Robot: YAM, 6 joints.
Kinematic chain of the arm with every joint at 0, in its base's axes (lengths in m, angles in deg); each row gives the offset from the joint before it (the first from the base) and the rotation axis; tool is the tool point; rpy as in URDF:
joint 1: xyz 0 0 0.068 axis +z
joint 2: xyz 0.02 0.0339 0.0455 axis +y
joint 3: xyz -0.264 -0.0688 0 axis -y
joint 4: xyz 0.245 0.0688 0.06 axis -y
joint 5: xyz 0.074 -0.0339 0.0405 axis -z
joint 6: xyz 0.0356 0 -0.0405 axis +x
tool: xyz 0 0 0 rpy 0 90 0
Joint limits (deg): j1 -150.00..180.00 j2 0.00..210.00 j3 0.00..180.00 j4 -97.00..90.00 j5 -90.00..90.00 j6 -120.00..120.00
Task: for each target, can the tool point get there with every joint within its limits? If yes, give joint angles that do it. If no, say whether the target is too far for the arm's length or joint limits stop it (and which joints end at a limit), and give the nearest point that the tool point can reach.
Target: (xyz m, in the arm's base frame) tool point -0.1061 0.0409 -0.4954
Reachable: no: joint limits stop it (at a limit: joint 2) | nearest point -0.1401 0.0540 -0.3667 | short by 0.134 m
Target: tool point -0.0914 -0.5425 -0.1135
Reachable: yes | joints -99.12 191.30 161.48 -44.91 6.81 -67.72
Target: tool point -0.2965 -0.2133 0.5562
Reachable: yes | joints 37.64 41.15 136.68 67.77 -19.98 -9.41
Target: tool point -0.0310 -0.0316 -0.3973
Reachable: no: joint limits stop it (at a limit: joint 2) | nearest point -0.0538 -0.0548 -0.3370 | short by 0.069 m
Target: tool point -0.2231 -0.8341 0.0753
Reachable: no: too far | nearest point -0.1667 -0.6233 0.0852 | short by 0.218 m
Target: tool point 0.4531 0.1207 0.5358
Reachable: yes | joints 15.09 126.41 144.27 27.21 2.30 4.84
